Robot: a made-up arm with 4 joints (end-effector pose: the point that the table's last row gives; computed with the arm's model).
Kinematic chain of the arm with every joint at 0, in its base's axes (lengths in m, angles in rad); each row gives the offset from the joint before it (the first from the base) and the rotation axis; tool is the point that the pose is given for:
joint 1: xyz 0 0 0.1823 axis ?
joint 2: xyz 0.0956 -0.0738 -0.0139 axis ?
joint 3: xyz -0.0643 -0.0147 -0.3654 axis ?
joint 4: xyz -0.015 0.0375 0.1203 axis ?
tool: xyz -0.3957 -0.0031 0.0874
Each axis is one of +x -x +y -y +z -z.
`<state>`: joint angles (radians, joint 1 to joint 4).
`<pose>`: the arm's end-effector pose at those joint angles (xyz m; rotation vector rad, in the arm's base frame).
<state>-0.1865 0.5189 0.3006 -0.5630</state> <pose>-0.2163 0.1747 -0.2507 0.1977 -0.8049 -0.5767</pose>
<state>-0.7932 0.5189 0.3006 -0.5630</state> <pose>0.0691 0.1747 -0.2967 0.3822 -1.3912 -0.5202</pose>
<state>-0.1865 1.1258 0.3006 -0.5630</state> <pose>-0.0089 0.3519 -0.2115 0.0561 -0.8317 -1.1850</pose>
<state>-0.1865 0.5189 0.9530 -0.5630</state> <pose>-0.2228 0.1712 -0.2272 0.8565 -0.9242 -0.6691</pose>
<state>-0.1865 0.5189 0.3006 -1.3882</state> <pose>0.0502 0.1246 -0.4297 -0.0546 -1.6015 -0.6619</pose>
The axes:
joint 1: +y
joint 2: -z
joint 3: +x
joint 4: +y

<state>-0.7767 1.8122 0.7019 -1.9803</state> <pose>0.5994 -0.1175 -0.0264 0.6980 1.7771 2.0896</pose>
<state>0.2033 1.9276 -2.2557 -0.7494</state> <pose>0.0751 0.3635 -0.1926 -1.5416 1.6144 -0.1905</pose>
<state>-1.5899 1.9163 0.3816 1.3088</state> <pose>-0.1201 0.0782 0.1408 1.9290 -0.5538 0.0260</pose>
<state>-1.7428 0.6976 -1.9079 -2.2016</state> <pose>0.3255 -0.3288 0.2295 -2.4188 -1.8622 -0.0556</pose>
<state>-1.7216 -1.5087 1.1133 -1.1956</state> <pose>0.4563 -0.3668 0.1332 0.5507 -1.4337 1.6514</pose>
